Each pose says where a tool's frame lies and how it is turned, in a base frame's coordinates. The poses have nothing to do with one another.
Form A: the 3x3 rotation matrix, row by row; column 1 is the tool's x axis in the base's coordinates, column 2 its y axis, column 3 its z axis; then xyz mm. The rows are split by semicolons.
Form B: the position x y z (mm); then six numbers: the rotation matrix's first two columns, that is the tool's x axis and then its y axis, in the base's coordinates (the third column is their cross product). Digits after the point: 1 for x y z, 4 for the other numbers.
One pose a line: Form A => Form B
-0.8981, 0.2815, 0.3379; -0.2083, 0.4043, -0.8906; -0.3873, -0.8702, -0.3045; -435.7, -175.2, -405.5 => -435.7, -175.2, -405.5, -0.8981, -0.2083, -0.3873, 0.2815, 0.4043, -0.8702
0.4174, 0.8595, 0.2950; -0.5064, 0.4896, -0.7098; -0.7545, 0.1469, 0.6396; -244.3, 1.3, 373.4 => -244.3, 1.3, 373.4, 0.4174, -0.5064, -0.7545, 0.8595, 0.4896, 0.1469
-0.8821, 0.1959, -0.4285; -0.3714, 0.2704, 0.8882; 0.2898, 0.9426, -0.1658; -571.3, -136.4, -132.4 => -571.3, -136.4, -132.4, -0.8821, -0.3714, 0.2898, 0.1959, 0.2704, 0.9426
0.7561, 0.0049, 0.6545; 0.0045, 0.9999, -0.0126; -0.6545, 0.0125, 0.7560; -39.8, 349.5, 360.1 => -39.8, 349.5, 360.1, 0.7561, 0.0045, -0.6545, 0.0049, 0.9999, 0.0125
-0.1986, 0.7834, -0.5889; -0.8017, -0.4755, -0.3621; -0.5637, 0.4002, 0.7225; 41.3, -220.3, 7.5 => 41.3, -220.3, 7.5, -0.1986, -0.8017, -0.5637, 0.7834, -0.4755, 0.4002
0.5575, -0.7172, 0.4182; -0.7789, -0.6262, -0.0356; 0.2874, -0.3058, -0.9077; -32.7, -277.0, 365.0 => -32.7, -277.0, 365.0, 0.5575, -0.7789, 0.2874, -0.7172, -0.6262, -0.3058
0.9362, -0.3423, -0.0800; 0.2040, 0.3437, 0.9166; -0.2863, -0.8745, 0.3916; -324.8, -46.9, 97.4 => -324.8, -46.9, 97.4, 0.9362, 0.2040, -0.2863, -0.3423, 0.3437, -0.8745
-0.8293, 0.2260, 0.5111; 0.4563, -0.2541, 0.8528; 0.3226, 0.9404, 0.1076; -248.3, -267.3, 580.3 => -248.3, -267.3, 580.3, -0.8293, 0.4563, 0.3226, 0.2260, -0.2541, 0.9404
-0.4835, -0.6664, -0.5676; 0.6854, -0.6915, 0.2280; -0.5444, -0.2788, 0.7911; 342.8, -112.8, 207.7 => 342.8, -112.8, 207.7, -0.4835, 0.6854, -0.5444, -0.6664, -0.6915, -0.2788
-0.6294, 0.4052, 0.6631; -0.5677, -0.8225, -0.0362; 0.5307, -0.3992, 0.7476; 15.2, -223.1, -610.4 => 15.2, -223.1, -610.4, -0.6294, -0.5677, 0.5307, 0.4052, -0.8225, -0.3992
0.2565, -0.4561, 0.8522; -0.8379, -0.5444, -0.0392; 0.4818, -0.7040, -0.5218; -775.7, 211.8, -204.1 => -775.7, 211.8, -204.1, 0.2565, -0.8379, 0.4818, -0.4561, -0.5444, -0.7040
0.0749, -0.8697, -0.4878; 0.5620, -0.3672, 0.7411; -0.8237, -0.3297, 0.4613; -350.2, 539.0, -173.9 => -350.2, 539.0, -173.9, 0.0749, 0.5620, -0.8237, -0.8697, -0.3672, -0.3297
